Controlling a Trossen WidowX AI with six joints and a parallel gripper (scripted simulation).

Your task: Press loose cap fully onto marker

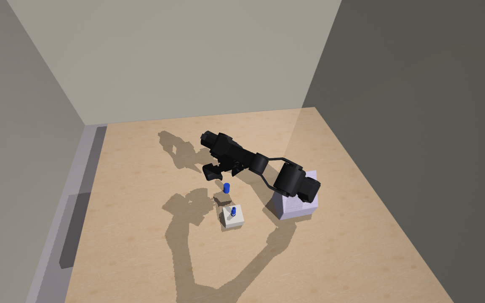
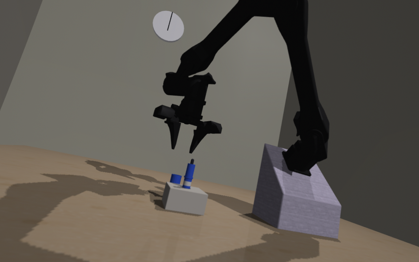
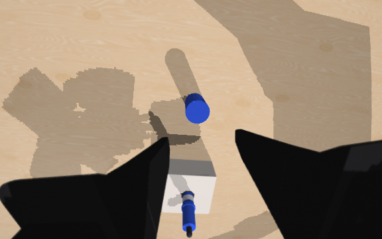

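The blue cap is 9 cm below my gripper tip. From my gripper tip the other things lie so: holder block 13 cm to the left, 9 cm below, 1 cm behind; blue marker 13 cm to the left, 4 cm below, 1 cm behind.
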